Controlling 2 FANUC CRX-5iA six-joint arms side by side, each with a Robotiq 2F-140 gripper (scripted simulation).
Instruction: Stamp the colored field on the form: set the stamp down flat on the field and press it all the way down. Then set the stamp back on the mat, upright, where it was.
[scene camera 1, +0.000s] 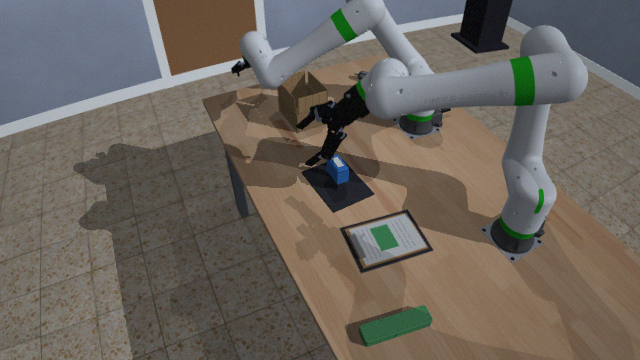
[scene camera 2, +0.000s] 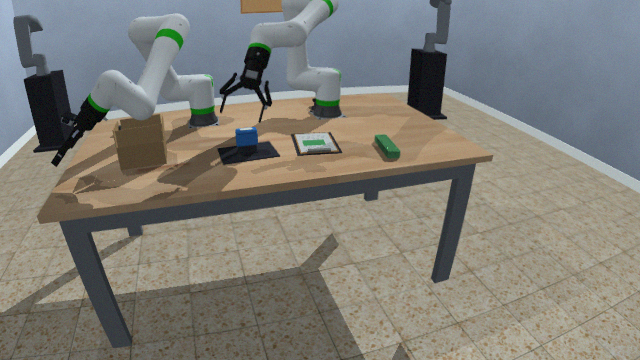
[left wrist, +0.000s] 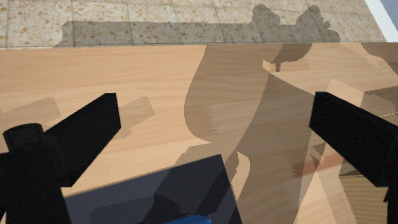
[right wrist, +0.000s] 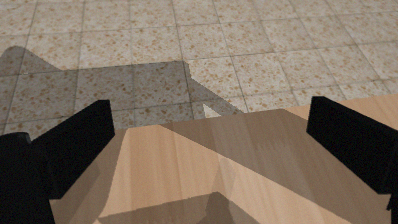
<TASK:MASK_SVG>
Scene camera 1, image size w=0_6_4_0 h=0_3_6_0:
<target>my left gripper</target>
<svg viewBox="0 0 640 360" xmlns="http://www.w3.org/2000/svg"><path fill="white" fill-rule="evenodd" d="M316 106L310 107L308 116L297 124L296 128L303 130L315 120L314 109ZM344 98L338 103L330 100L327 103L320 104L330 106L336 118L331 120L330 124L327 124L328 134L321 151L306 161L305 165L313 166L321 159L331 160L341 142L347 137L343 128L359 118L348 109Z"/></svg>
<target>dark mat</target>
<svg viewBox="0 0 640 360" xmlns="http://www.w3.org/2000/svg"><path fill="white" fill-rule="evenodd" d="M301 172L333 212L375 194L345 162L349 168L349 181L346 182L347 188L337 191L327 178L329 176L327 162Z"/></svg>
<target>cardboard box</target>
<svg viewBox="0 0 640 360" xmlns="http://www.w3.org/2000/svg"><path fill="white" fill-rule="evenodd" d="M305 70L296 72L283 85L281 84L277 87L279 111L297 133L325 125L322 122L317 122L315 118L303 130L296 128L296 125L308 115L310 107L328 102L328 89L309 71L308 84L305 84Z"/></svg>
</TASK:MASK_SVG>
